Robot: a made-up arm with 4 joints.
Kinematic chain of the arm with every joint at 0, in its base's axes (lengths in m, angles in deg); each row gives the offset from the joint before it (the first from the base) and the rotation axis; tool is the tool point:
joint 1: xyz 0 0 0.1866 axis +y
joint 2: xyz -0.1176 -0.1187 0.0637 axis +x
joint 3: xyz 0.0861 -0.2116 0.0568 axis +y
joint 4: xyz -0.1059 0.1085 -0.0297 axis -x
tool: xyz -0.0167 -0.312 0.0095
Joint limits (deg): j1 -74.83..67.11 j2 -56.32..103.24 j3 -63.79..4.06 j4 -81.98..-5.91
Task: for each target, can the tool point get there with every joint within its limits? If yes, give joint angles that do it. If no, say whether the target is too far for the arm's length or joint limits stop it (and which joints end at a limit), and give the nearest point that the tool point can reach.
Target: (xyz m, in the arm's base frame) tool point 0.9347 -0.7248 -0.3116
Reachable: no: too far | nearest point 0.2475 -0.3193 -0.0437 | short by 0.842 m
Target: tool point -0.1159 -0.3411 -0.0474
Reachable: yes | joints 10.84 17.56 -17.22 -50.93
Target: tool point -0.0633 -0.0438 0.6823
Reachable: no: joint limits stop it (at a limit: joint 2, joint 3, joint 4) | nearest point -0.0563 -0.3375 0.6277 | short by 0.299 m
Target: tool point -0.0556 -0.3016 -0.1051
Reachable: yes | joints 6.79 35.82 -33.02 -36.69
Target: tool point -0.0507 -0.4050 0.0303
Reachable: yes | joints 52.43 -11.52 -43.52 -65.57
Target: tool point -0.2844 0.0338 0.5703
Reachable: no: joint limits stop it (at a limit: joint 1, joint 3, joint 4) | nearest point -0.2284 0.0858 0.2830 | short by 0.297 m
